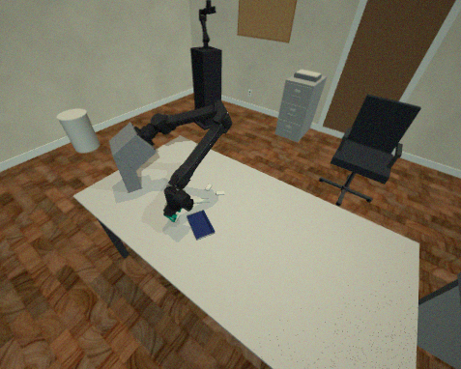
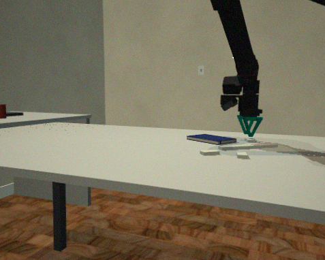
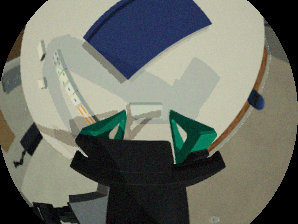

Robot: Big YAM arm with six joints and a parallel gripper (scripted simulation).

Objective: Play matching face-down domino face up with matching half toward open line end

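My hand is 10 mm past the white domino and 30 mm above it. Also, from my hand: book 110 mm ahead, 90 mm to the left, 20 mm below.
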